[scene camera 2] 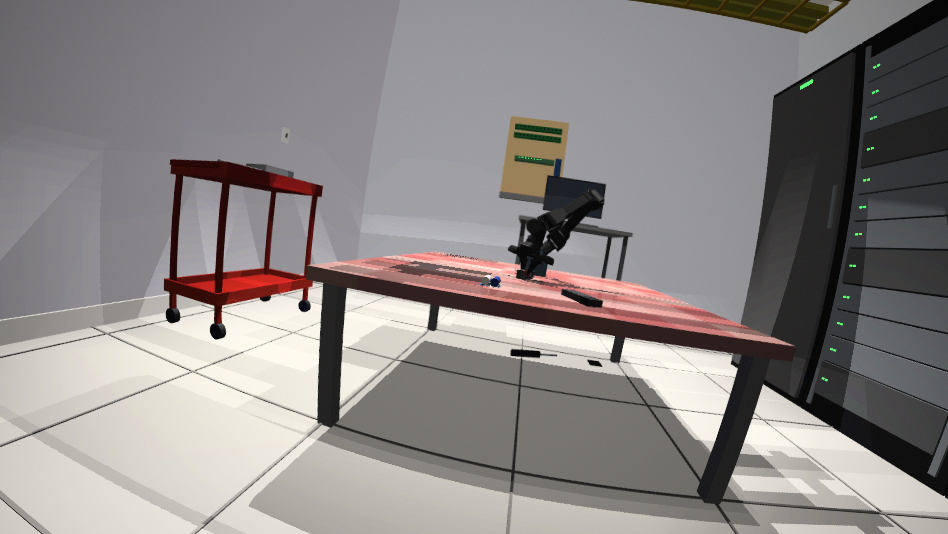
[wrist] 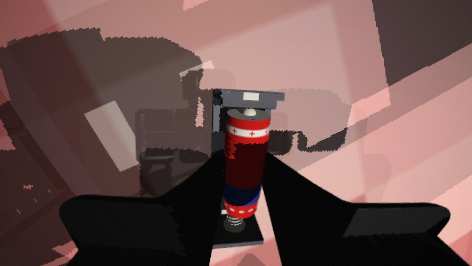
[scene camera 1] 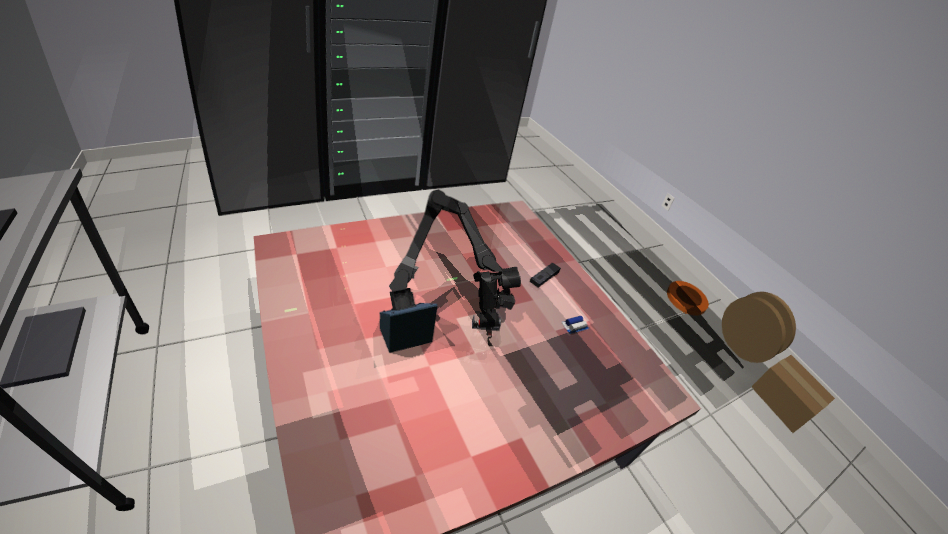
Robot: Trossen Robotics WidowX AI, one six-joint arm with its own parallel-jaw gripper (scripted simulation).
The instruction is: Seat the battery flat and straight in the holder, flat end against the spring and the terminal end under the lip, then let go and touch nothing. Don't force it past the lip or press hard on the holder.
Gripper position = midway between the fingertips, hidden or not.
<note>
I see my gripper (scene camera 1: 488,324) and a battery (wrist: 247,132).
My gripper is seen too in scene camera 2 (scene camera 2: 523,275) and in the wrist view (wrist: 243,156).
</note>
